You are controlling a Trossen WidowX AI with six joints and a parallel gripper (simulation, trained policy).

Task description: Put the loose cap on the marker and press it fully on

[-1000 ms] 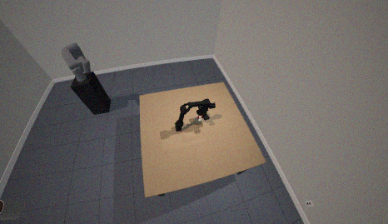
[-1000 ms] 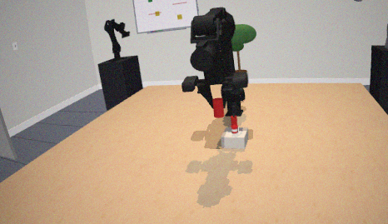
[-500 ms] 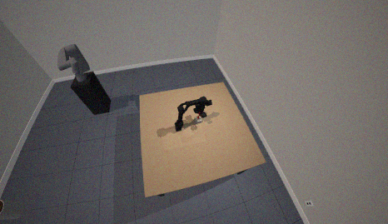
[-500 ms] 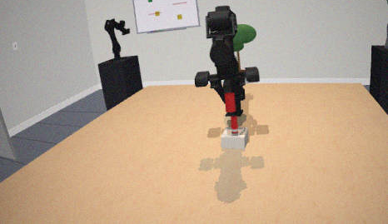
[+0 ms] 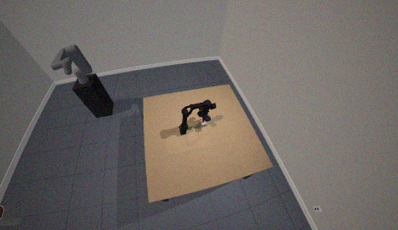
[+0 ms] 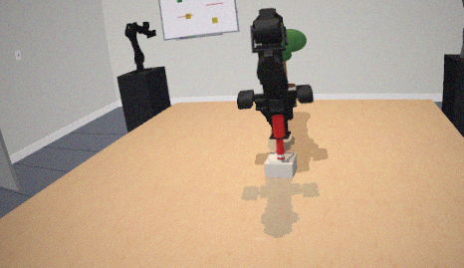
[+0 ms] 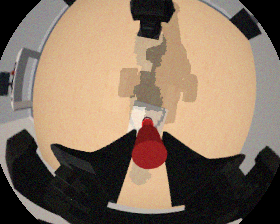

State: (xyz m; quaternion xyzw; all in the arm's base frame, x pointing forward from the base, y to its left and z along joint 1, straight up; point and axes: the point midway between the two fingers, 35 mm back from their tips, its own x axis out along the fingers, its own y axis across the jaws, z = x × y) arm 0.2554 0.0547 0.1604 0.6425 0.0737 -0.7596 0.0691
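Right now my gripper tip is 10 mm short of the red marker and 50 mm above it. The rest, counted from my gripper tip: red cap (10 mm ahead); white holder block (10 mm ahead, 110 mm below).
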